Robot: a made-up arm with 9 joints.
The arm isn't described. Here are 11 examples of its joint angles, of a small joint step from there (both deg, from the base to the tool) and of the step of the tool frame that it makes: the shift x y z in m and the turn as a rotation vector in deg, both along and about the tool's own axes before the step.
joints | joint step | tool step
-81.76 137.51 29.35 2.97 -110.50 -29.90 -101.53 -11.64 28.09 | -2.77 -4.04 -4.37 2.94 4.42 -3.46 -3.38 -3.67 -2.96 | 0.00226 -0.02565 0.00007 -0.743 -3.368 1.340
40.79 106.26 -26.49 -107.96 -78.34 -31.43 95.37 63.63 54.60 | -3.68 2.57 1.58 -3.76 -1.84 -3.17 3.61 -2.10 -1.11 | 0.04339 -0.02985 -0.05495 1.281 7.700 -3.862
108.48 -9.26 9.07 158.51 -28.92 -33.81 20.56 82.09 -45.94 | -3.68 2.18 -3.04 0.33 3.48 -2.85 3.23 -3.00 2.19 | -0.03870 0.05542 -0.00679 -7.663 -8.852 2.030
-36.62 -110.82 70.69 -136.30 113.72 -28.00 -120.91 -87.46 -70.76 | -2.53 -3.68 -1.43 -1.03 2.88 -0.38 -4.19 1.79 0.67 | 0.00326 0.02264 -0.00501 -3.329 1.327 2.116
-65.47 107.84 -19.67 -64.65 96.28 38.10 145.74 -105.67 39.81 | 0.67 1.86 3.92 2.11 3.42 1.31 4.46 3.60 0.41 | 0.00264 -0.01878 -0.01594 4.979 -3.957 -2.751
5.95 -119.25 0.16 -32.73 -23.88 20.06 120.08 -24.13 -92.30 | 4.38 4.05 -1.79 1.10 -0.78 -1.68 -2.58 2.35 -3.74 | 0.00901 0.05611 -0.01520 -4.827 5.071 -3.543
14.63 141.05 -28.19 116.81 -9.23 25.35 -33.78 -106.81 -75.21 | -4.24 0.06 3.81 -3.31 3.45 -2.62 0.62 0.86 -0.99 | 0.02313 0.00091 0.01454 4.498 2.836 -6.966
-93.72 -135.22 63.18 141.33 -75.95 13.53 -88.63 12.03 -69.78 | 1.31 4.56 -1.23 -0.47 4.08 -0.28 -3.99 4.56 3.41 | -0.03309 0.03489 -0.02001 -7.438 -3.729 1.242
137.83 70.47 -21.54 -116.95 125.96 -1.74 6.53 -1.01 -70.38 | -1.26 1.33 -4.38 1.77 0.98 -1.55 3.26 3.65 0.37 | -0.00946 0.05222 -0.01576 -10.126 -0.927 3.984
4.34 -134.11 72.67 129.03 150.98 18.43 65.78 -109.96 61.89 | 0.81 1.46 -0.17 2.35 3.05 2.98 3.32 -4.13 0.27 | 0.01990 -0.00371 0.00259 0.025 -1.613 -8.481
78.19 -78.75 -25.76 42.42 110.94 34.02 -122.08 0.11 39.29 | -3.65 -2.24 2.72 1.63 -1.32 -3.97 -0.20 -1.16 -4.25 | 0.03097 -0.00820 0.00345 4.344 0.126 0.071
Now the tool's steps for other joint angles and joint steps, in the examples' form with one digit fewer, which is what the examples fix.
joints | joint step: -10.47 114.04 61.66 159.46 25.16 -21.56 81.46 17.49 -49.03 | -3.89 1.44 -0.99 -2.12 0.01 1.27 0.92 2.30 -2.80
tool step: 0.0142 0.0035 -0.0187 -1.08 -3.05 -2.58
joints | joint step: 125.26 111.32 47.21 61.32 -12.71 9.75 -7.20 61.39 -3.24 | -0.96 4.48 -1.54 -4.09 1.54 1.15 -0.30 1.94 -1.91
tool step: 0.0291 0.0352 0.0121 -2.61 4.23 1.28
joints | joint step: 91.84 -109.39 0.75 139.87 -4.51 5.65 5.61 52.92 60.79 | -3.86 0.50 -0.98 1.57 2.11 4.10 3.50 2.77 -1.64
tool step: 0.0292 -0.0300 0.0067 6.51 6.57 1.01
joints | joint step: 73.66 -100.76 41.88 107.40 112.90 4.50 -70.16 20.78 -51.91 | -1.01 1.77 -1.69 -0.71 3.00 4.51 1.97 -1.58 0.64
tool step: -0.0187 0.0089 -0.0036 -5.81 -3.44 -2.34
